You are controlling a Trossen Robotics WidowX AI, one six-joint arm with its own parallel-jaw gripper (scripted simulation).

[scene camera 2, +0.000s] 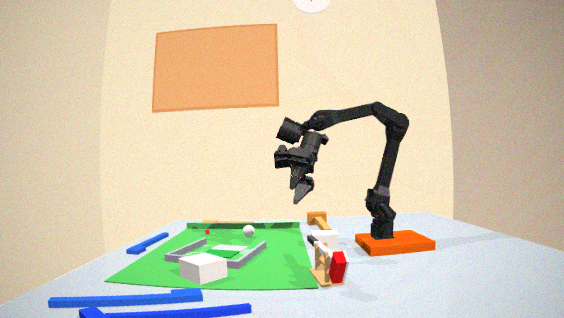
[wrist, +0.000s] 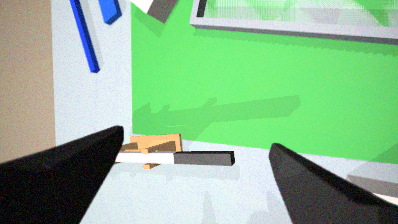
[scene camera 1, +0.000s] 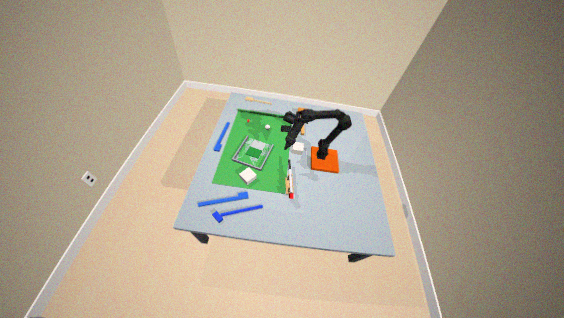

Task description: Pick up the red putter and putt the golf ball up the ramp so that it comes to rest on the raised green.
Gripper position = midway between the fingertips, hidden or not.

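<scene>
The gripper (scene camera 2: 293,197), visible also in the wrist view (wrist: 198,141), is open and its grasp is empty. A white block (scene camera 2: 202,268) is present. A small wooden stand (wrist: 171,142) is present as well.
</scene>
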